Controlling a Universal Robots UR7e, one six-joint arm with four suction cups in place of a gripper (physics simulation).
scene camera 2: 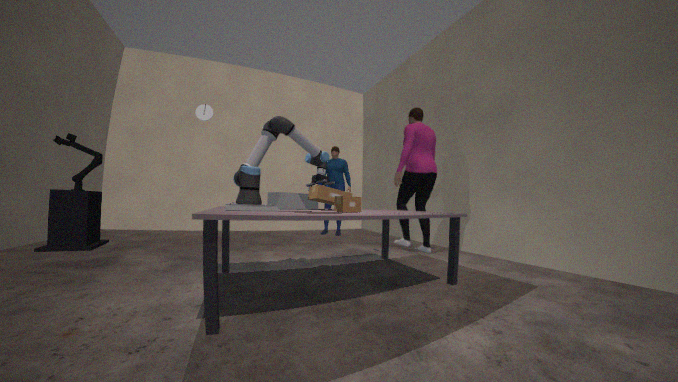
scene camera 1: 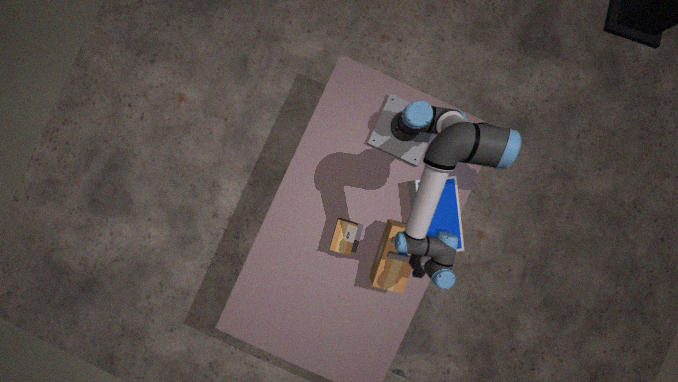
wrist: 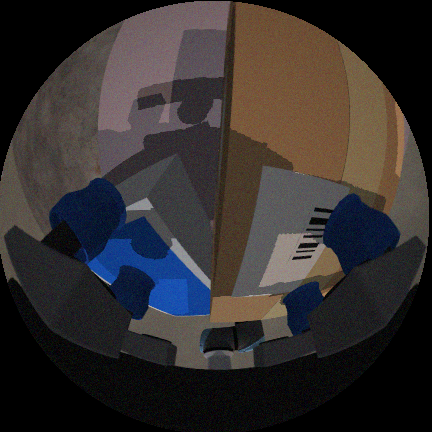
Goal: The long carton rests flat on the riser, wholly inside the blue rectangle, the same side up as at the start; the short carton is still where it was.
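Seen in the pictures: end effector, tool point: (wrist: 218, 258); arm's base, origin of the base link: (scene camera 2: 248, 204) (scene camera 1: 405, 126).
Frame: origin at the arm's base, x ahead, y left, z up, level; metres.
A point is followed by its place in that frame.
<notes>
The long carton (scene camera 1: 380, 260) @[x 0.666, y 0.030, z 0.119 m] (scene camera 2: 325, 194) @[x 0.546, y 0.027, z 0.082 m] (wrist: 290, 75) hangs off the table, held under two suction cups of my gripper (scene camera 1: 402, 257) (scene camera 2: 320, 183) (wrist: 222, 262) @[x 0.571, y 0.182, z 0.114 m]; the other two cups reach past its side. Its barcode label faces up in the wrist view. In scene camera 2 its top edge slopes down to the right. It is beside the lower left end of the riser (scene camera 2: 287, 201) @[x 0.284, y 0.104, z 0.023 m] (wrist: 180, 200) @[x 0.563, y 0.215, z 0.038 m], not over the middle of the blue rectangle (scene camera 1: 448, 212) @[x 0.368, y 0.291, z 0.087 m] (wrist: 170, 295) @[x 0.410, y 0.245, z 0.087 m]. The arm hides part of the rectangle. The short carton (scene camera 1: 344, 236) @[x 0.611, y -0.155, z 0.068 m] (scene camera 2: 348, 204) @[x 0.584, y -0.207, z 0.015 m] stands on the table, apart from the long one.
The pink table (scene camera 1: 300, 290) @[x 0.959, y -0.294, z -0.033 m] (scene camera 2: 400, 215) @[x 0.666, y -0.570, z -0.035 m] carries the arm's grey base plate (scene camera 1: 381, 140) @[x 0.102, y -0.098, z -0.002 m] beyond the riser. A person in pink (scene camera 2: 420, 150) stands at the right of the table, and one in blue (scene camera 2: 339, 170) stands behind it. A dark pedestal (scene camera 2: 75, 217) with a black arm is at the left.
</notes>
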